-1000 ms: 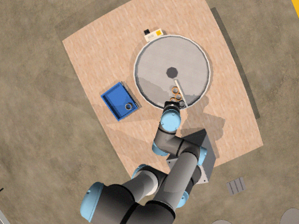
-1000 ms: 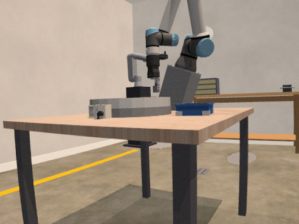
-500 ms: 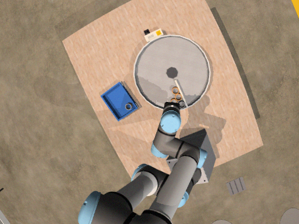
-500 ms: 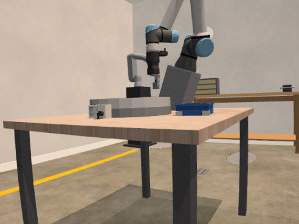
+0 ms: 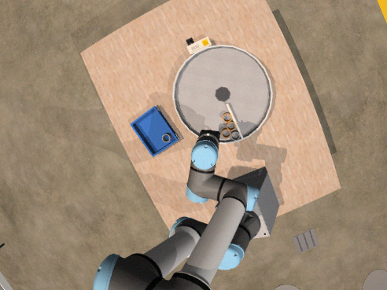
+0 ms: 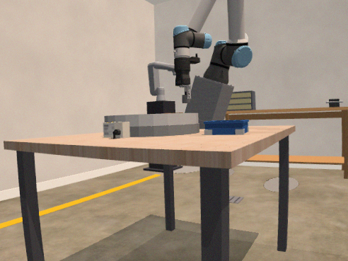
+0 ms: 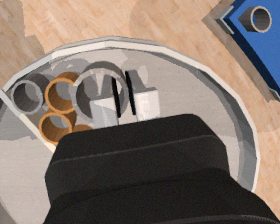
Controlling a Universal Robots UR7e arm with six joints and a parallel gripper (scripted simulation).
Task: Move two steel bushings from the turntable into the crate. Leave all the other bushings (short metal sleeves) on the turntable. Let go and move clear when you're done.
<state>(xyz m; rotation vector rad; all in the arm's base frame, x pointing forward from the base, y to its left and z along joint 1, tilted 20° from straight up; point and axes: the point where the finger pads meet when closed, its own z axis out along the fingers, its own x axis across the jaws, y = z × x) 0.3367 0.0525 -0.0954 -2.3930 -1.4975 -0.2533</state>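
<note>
Right now the blue crate is 240 mm to the left of my hand, 150 mm below it and 100 mm ahead of it. From my hand the other things lie so: grey turntable (150 mm ahead, 120 mm below, 110 mm to the right).
</note>
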